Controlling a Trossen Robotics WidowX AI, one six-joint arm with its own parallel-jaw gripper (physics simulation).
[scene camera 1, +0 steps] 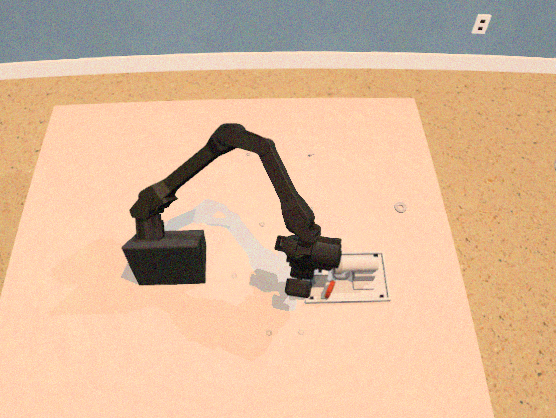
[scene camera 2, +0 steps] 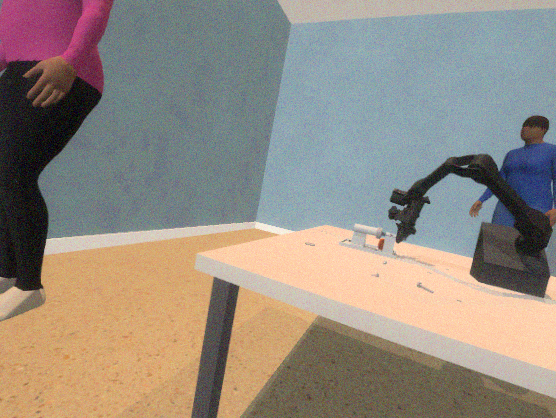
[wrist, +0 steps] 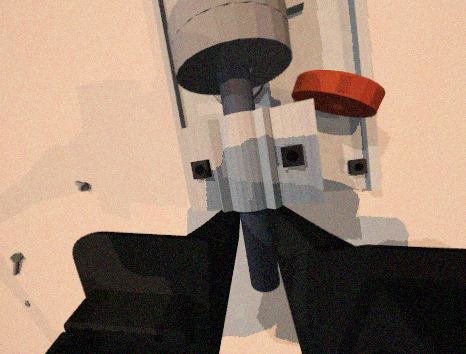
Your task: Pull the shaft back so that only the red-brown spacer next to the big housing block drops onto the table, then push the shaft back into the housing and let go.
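Frame: origin at the arm's base, x left, y back, z up, level; metres.
Seen in the pictures: gripper, fingertip midpoint: (scene camera 1: 307,267) (scene camera 2: 397,242); arm's base, origin of the base link: (scene camera 1: 149,238) (scene camera 2: 526,247).
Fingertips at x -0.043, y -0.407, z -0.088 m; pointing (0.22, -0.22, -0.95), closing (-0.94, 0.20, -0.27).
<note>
Offsets run from my fingertips to a thing's top centre. "*": to the spot under its first point.
My gripper (wrist: 254,207) (scene camera 2: 400,239) is shut on the dark shaft @[* dx -0.007, dy +0.018, dz +0.030 m] (wrist: 262,265), close against the near end of the pale bearing block (wrist: 245,150) (scene camera 2: 388,246). The shaft's free end shows between the fingers. Beyond the block, the shaft runs to the dark face of the big cylindrical housing @[dx -0.006, dy -0.072, dz +0.047 m] (wrist: 230,30) (scene camera 1: 362,262) (scene camera 2: 367,230). The red-brown spacer @[dx -0.053, dy -0.058, dz -0.002 m] (wrist: 340,92) (scene camera 1: 330,289) (scene camera 2: 381,244) is off the shaft, tilted beside the bearing block, over the base plate (wrist: 376,172) (scene camera 1: 350,301). What it rests on is hard to tell. In scene camera 1 the arm hides the fingertips.
A loose ring @[dx +0.226, dy -0.301, dz -0.052 m] (scene camera 1: 400,207) (scene camera 2: 310,244) lies on the table beyond the fixture. A bolt @[dx +0.423, dy +0.084, dz -0.040 m] (scene camera 2: 425,287) (wrist: 17,262) and a small screw @[dx +0.222, dy -0.028, dz -0.044 m] (wrist: 84,186) lie to one side. A person in pink (scene camera 2: 55,30) and one in blue (scene camera 2: 530,170) stand near the table.
</note>
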